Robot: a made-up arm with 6 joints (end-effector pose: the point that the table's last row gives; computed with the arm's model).
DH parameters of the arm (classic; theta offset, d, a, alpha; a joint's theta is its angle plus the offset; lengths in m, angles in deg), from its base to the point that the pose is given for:
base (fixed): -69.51 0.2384 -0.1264 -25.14
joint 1: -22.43 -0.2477 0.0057 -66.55
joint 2: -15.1 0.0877 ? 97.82
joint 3: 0 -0.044 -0.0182 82.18
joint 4: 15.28 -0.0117 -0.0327 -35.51
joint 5: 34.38 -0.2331 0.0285 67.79
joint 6: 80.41 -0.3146 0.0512 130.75
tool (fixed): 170.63 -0.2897 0 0
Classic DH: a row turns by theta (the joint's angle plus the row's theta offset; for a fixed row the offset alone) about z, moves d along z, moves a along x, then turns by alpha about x.
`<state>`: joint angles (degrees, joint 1 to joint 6).
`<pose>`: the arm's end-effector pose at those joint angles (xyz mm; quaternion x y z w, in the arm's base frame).
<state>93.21 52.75 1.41 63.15 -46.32 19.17</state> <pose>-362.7 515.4 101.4 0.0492 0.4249 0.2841 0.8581</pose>
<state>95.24 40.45 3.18 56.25 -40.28 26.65</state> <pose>-386.8 529.9 37.9 0.0157 0.3005 0.2719 0.9141</pose>
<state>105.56 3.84 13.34 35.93 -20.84 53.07</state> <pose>-402.2 563.3 -121.9 0.0065 -0.1709 0.2725 0.9468</pose>
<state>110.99 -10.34 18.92 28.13 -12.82 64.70</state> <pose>-395.7 579.1 -155.1 0.0504 -0.3672 0.2814 0.8851</pose>
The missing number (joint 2, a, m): -0.0818
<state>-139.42 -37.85 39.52 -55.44 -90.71 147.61</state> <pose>-661.2 -170.6 -162.5 0.1480 -0.0466 0.6265 0.7638</pose>
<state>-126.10 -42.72 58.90 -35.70 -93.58 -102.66</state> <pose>-424.7 -64.2 126.9 0.7521 -0.1460 -0.2328 0.5990</pose>
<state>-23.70 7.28 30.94 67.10 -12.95 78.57</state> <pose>367.3 -143.2 -156.5 -0.7015 -0.4798 -0.3135 0.4235</pose>
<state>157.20 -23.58 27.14 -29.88 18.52 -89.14</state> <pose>-447.6 -46.1 165.6 0.7373 -0.1018 -0.6617 0.0910</pose>
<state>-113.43 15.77 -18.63 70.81 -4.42 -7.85</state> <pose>-334.1 -270.8 -35.6 0.1104 -0.2480 0.9361 0.2236</pose>
